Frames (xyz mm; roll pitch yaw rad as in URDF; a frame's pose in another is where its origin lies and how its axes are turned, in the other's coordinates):
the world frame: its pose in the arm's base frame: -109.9 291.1 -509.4 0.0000 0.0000 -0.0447
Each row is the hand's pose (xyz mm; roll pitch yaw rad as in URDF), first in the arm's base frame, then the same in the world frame.
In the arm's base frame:
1: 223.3 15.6 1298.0 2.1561 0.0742 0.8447
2: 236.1 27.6 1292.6 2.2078 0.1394 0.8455
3: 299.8 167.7 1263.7 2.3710 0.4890 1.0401
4: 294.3 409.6 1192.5 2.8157 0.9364 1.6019
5: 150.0 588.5 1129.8 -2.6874 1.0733 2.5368
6: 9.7 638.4 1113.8 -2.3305 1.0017 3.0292
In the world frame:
1: 345.2 -260.3 1807.4 2.1561 0.0742 0.8894
2: 357.4 -247.8 1802.0 2.2078 0.1394 0.8902
3: 414.8 -105.0 1773.1 2.3710 0.4890 1.0848
4: 398.5 136.4 1701.9 2.8157 0.9364 1.6466
5: 246.4 308.7 1639.2 -2.6874 1.0733 2.5815
6: 104.0 352.3 1623.2 -2.3305 1.0017 3.0739

